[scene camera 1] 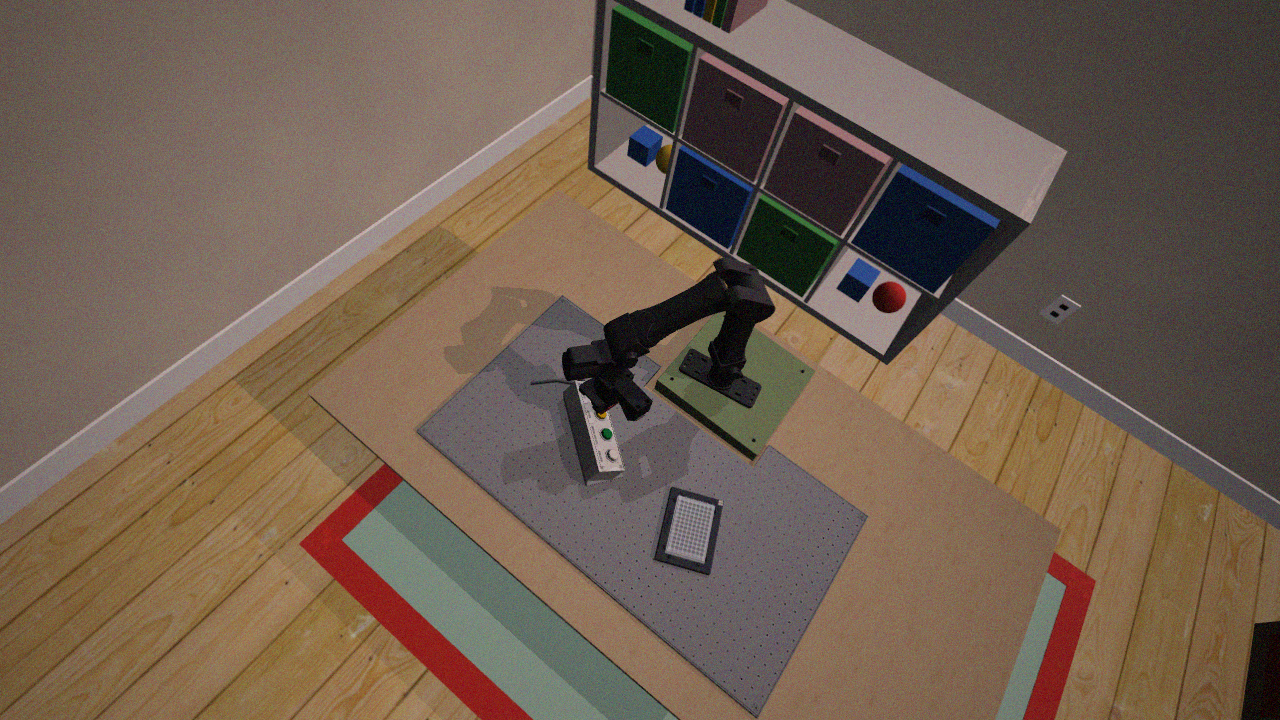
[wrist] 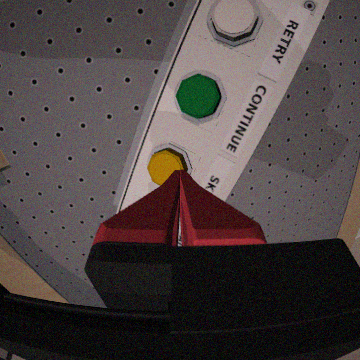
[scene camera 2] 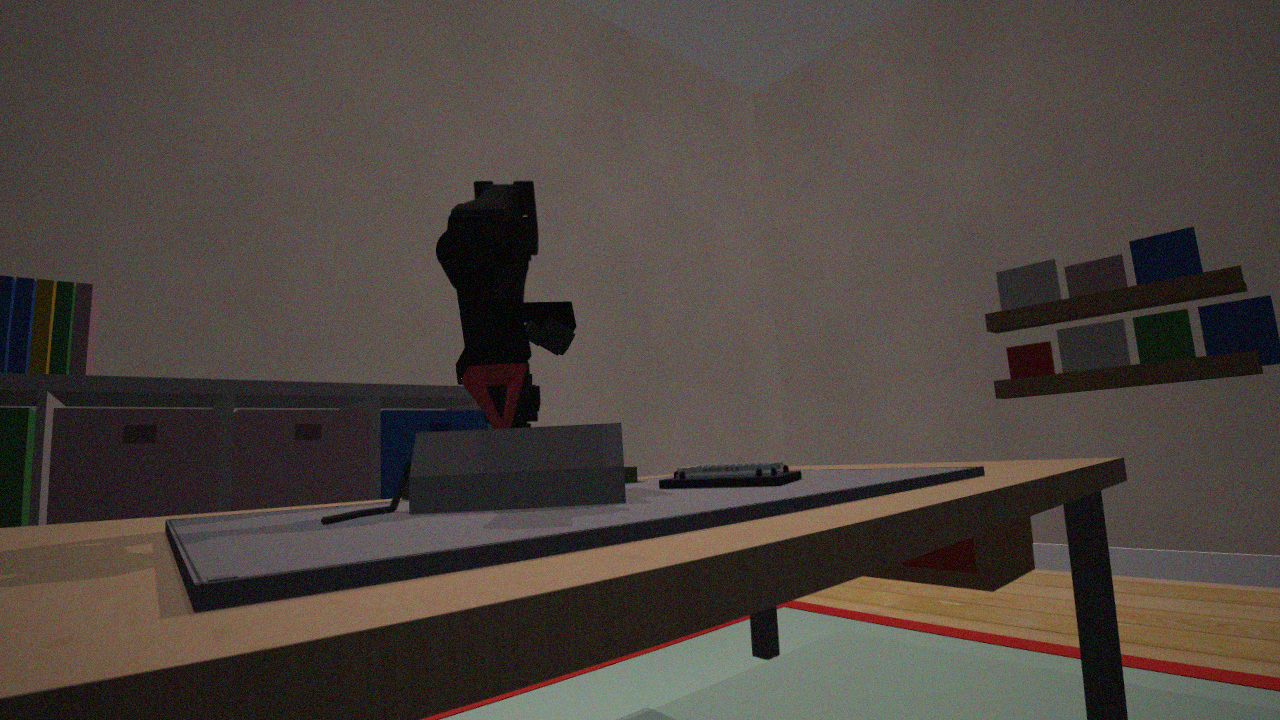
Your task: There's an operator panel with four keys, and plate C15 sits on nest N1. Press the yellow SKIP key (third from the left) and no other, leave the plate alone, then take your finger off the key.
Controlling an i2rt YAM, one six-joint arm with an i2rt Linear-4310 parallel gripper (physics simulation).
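Frame: origin at the arm's base, x down, y ahead, z right, level; millimetres.
Seen in the pictures: gripper, fingertip midpoint: [scene camera 1: 599, 412] [wrist: 179, 178]; arm's base at its link origin: [scene camera 1: 719, 378].
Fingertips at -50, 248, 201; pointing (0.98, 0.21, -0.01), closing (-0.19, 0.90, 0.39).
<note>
Offsets run from my fingertips to a thing's middle, as dx, dy, dz. "spot": to the spot under its first point. Level surfaces: height alone.
The operator panel @(+39, +29, -2) [scene camera 1: 586, 447] [scene camera 2: 519, 465] [wrist: 172, 129] is a pale sloped box. Its yellow SKIP key @(+17, -5, -1) [scene camera 1: 602, 414] [wrist: 165, 166] shows beside the green CONTINUE key @(+17, +31, -36) [scene camera 1: 606, 433] [wrist: 198, 96] and the white RETRY key @(+17, +67, -70) [scene camera 1: 612, 454] [wrist: 233, 17]. The fourth key is hidden. My gripper [scene camera 1: 608, 409] [scene camera 2: 503, 425] [wrist: 179, 178] is shut and empty, its red tips low over the panel, overlapping the yellow key's edge in the wrist view. I cannot tell whether they touch it or whether it is pressed. Plate C15 @(+62, +112, -293) [scene camera 1: 691, 528] [scene camera 2: 729, 468] lies on dark nest N1 @(+70, +112, -293) [scene camera 1: 684, 565] [scene camera 2: 729, 481].
The panel and nest stand on a grey perforated board @(dx +81) [scene camera 1: 760, 591] [scene camera 2: 268, 550] on the wooden table @(dx +94) [scene camera 1: 939, 537]. The arm's base is on a green plate [scene camera 1: 774, 380]. A thin cable @(spot: +76, -36, +159) [scene camera 1: 547, 382] [scene camera 2: 358, 514] leaves the panel's far end. A cube shelf [scene camera 1: 895, 80] stands behind the table.
</note>
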